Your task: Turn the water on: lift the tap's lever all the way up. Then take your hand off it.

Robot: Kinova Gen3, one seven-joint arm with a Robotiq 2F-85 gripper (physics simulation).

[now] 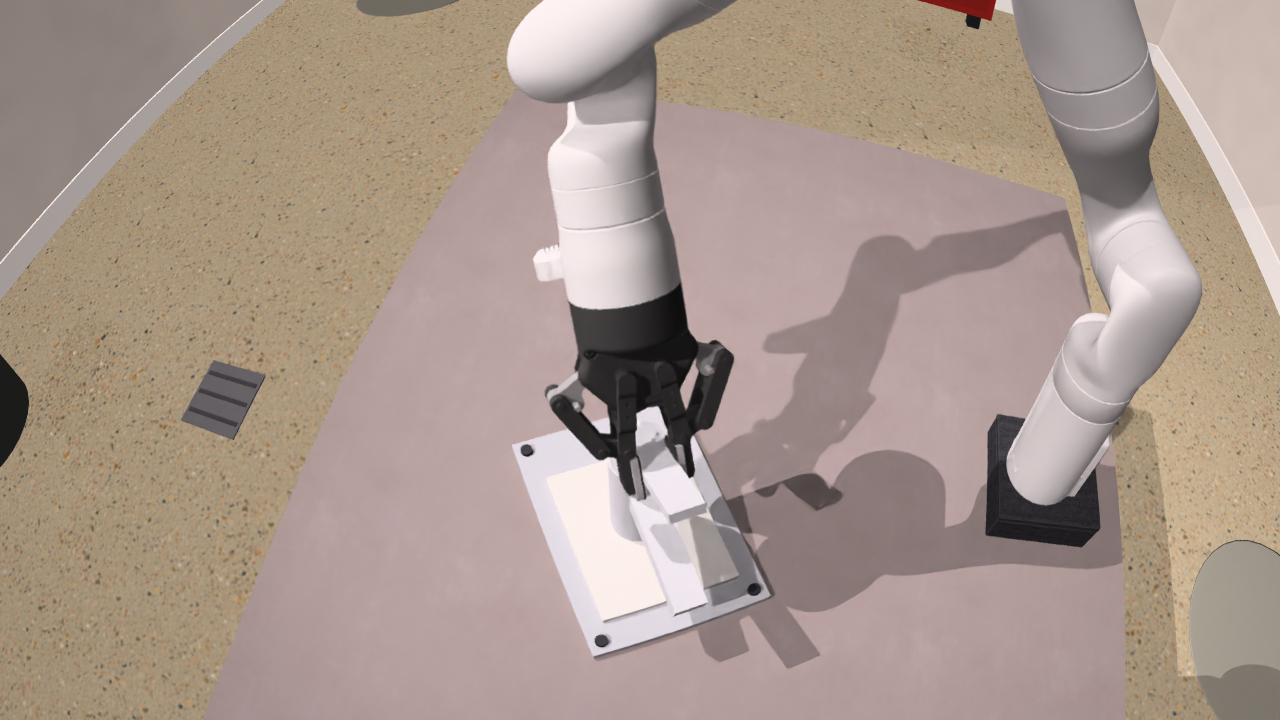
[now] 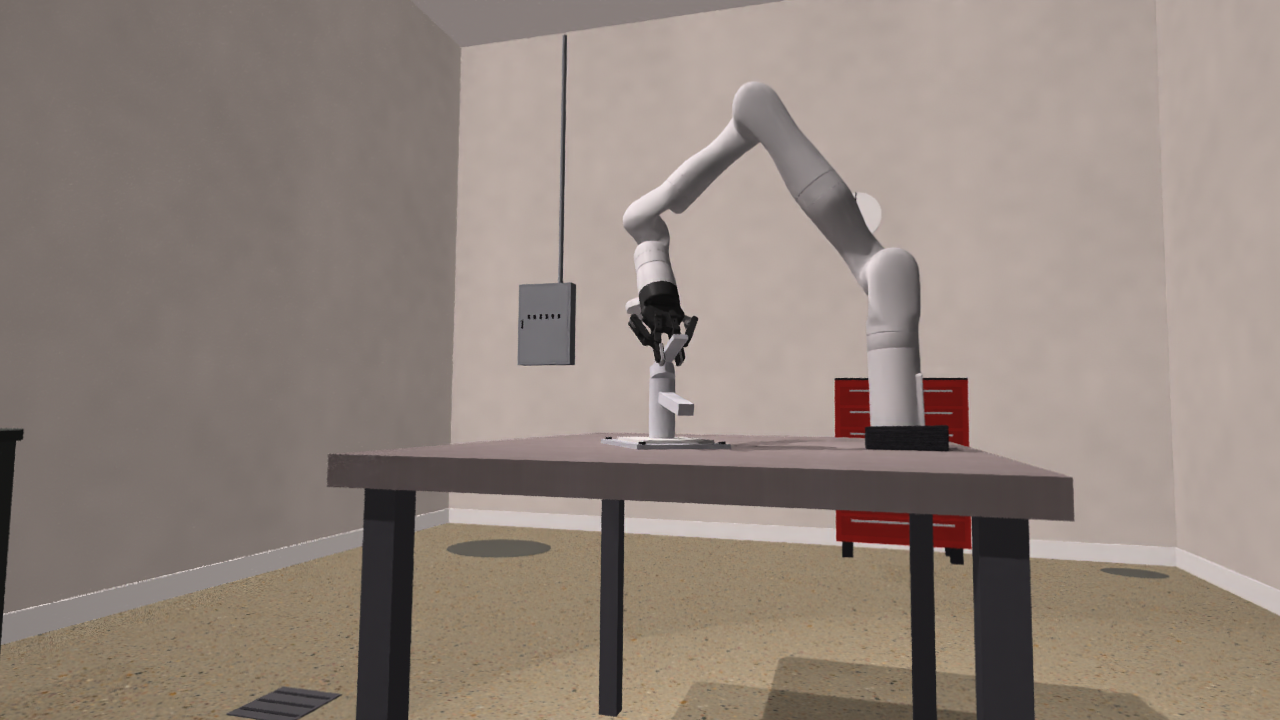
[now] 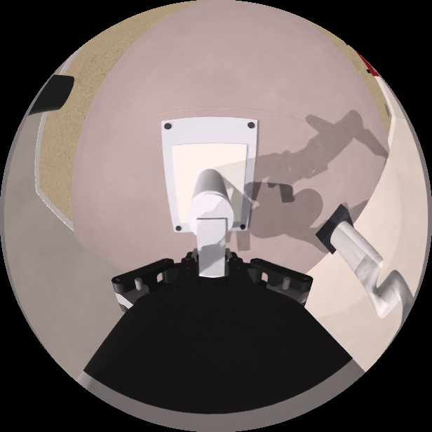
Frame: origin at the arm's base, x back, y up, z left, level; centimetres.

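Seen in the pictures: gripper, fingertip midpoint: (image 1: 659, 489) (image 2: 671, 364); arm's base, origin of the base link: (image 1: 1040, 469) (image 2: 896, 426).
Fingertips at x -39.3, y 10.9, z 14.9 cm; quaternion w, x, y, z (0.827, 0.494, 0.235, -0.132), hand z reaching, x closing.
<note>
Pixels of each thing's top centre, then the offset from my fingertips to it. "spot": a spot on its surface instead.
- white tap, surface spot: (image 1: 620, 512) (image 2: 654, 411) spot: dx -3.5, dy -8.5, dz -1.8 cm
- pale base plate, surface spot: (image 1: 560, 537) spot: dx -9.0, dy -14.1, dz -0.7 cm
- lever, middle of its top: (image 1: 660, 451) (image 2: 670, 336) dx -0.1, dy +4.9, dz -0.2 cm
The white tap (image 1: 620, 512) (image 2: 661, 419) (image 3: 209, 184) stands upright on a pale base plate (image 1: 560, 537) (image 3: 210, 131). Its spout (image 1: 669, 573) (image 2: 677, 404) sticks out below the lever. The lever (image 1: 677, 494) (image 2: 676, 345) (image 3: 212, 250) is raised, sloping steeply up from the tap's top. Whether it is at its upper stop cannot be told. My gripper (image 1: 662, 480) (image 2: 671, 360) (image 3: 211, 255) points down over the tap and is shut on the lever, one finger on each side. The lever's raised end reaches up between the fingers, towards the palm.
The tap's plate lies on a mauve-grey table (image 1: 402, 537) (image 2: 698, 479). The arm's black base (image 1: 1042, 528) (image 2: 905, 437) (image 3: 327, 235) stands on the table to the right. A red drawer cabinet (image 2: 948, 528) stands on the floor behind the table. A grey box (image 2: 546, 335) hangs on the back wall.
</note>
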